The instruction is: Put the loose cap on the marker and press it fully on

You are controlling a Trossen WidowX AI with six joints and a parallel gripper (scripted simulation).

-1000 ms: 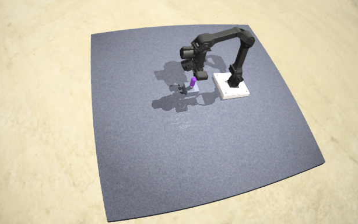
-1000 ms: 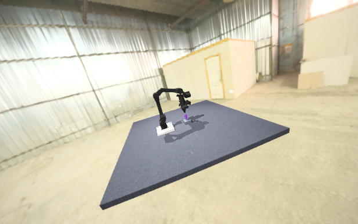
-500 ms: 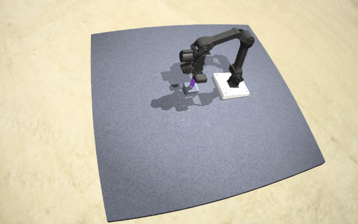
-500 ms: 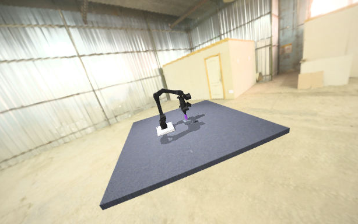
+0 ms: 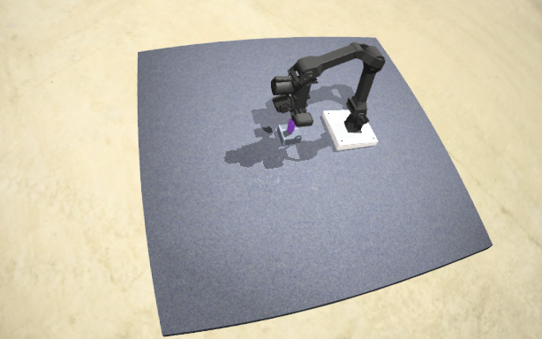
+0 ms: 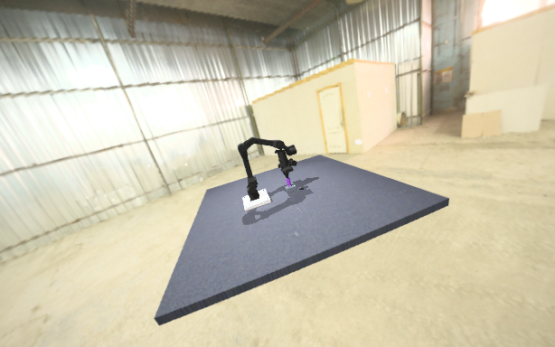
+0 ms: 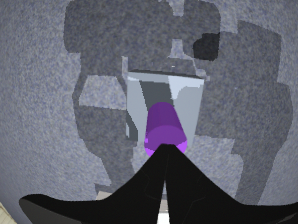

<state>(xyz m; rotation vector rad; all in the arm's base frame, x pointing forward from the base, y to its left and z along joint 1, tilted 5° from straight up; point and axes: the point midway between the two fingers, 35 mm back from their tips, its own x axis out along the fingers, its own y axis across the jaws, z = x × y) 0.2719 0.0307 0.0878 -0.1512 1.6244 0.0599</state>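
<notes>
Now: the cap 3 cm below my gripper tip. Round my gripper tip: holder block (8 cm below).
</notes>
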